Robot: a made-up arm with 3 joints. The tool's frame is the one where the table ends. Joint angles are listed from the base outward.
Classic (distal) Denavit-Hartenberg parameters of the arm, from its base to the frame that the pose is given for. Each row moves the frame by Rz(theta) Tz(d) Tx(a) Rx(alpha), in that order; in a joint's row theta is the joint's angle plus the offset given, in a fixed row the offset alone. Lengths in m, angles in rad.
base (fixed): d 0.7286  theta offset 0  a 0.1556  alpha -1.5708
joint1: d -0.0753  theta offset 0  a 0.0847  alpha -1.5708
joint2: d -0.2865  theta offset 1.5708  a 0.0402  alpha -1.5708
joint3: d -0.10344  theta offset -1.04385  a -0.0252  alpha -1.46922
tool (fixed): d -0.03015  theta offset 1.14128  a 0  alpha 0
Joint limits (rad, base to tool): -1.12..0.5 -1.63..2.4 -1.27..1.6
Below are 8 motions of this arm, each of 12 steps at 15 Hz.
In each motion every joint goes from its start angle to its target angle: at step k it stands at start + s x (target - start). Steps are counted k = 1, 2, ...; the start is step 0. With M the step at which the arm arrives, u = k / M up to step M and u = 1 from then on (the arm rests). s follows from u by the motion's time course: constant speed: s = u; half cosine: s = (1 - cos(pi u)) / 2; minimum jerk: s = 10 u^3 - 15 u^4 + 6 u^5.
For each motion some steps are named. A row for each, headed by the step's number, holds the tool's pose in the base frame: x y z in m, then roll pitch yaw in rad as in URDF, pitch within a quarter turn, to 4 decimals.
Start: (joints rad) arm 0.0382 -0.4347 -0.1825
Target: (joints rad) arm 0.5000 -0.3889 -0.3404
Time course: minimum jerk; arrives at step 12
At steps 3, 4, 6, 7, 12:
3: 0.3638 -0.0343 1.0125 1.2374 0.4575 0.1971
4: 0.3779 -0.0350 1.0025 1.2662 0.5096 0.2040
6: 0.4137 -0.0369 0.9717 1.3501 0.6504 0.2286
7: 0.4309 -0.0380 0.9535 1.3986 0.7241 0.2460
12: 0.4650 -0.0405 0.9079 1.5245 0.8881 0.3020

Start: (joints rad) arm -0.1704 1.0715 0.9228
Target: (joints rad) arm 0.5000 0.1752 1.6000
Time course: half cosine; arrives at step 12
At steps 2, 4, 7, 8, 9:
2: 0.2526 -0.1724 1.0014 0.2362 -0.0753 -1.4567
4: 0.2977 -0.1660 0.9843 0.0010 -0.1132 -1.2747
7: 0.3782 -0.1490 0.9298 -0.4365 -0.0543 -0.8688
8: 0.3994 -0.1427 0.9081 -0.5476 -0.0018 -0.7408
9: 0.4156 -0.1368 0.8881 -0.6287 0.0527 -0.6325

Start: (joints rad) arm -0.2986 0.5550 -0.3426
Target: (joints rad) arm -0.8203 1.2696 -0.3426
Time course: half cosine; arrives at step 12
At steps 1, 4, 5, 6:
1: 0.2263 -0.1377 1.0719 1.5821 0.1712 -0.6894
4: 0.1736 -0.1511 1.0731 1.7102 0.1243 -0.8261
5: 0.1460 -0.1573 1.0703 1.7834 0.1123 -0.8947
6: 0.1163 -0.1633 1.0647 1.8657 0.1092 -0.9657

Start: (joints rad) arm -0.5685 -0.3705 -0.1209
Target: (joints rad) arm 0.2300 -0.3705 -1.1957
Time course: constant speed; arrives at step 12
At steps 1, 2, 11, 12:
1: 0.1732 -0.0403 1.0818 1.1663 -0.1220 0.1263
2: 0.1958 -0.0417 1.0829 1.2542 -0.0346 0.1572
11: 0.4002 -0.0637 1.0166 2.3041 0.5492 0.5808
12: 0.4202 -0.0668 1.0003 2.4510 0.5831 0.6433

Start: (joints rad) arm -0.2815 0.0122 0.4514
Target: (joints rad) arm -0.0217 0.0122 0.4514
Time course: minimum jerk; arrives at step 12
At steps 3, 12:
3: 0.2712 -0.0791 1.0435 0.6862 -0.0756 -0.4215
12: 0.3407 -0.0791 1.0084 0.5907 0.1369 -0.4244

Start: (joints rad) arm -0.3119 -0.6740 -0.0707
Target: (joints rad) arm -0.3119 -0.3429 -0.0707
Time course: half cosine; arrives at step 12
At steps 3, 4, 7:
3: 0.2288 -0.0147 1.0631 0.9849 0.0443 0.3195
4: 0.2307 -0.0177 1.0637 0.9949 0.0412 0.2873
7: 0.2369 -0.0294 1.0657 1.0325 0.0325 0.1691

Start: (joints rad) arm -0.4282 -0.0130 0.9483
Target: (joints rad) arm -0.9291 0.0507 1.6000
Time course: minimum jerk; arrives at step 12
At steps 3, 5, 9, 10, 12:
3: 0.2065 -0.0888 1.0451 0.2894 -0.5124 -0.4937
5: 0.1695 -0.0954 1.0457 0.2290 -0.6815 -0.5548
9: 0.0860 -0.1120 1.0331 0.1921 -1.0370 -0.7971
10: 0.0758 -0.1142 1.0302 0.2060 -1.0766 -0.8465
12: 0.0705 -0.1153 1.0285 0.2161 -1.0967 -0.8751

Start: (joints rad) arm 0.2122 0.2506 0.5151
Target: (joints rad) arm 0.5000 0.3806 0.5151
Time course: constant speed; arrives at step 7
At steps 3, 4, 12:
3: 0.4205 -0.1106 0.9257 0.2850 0.3756 -0.7886
4: 0.4278 -0.1124 0.9149 0.2482 0.3995 -0.8199
12: 0.4467 -0.1179 0.8810 0.1277 0.4609 -0.9208

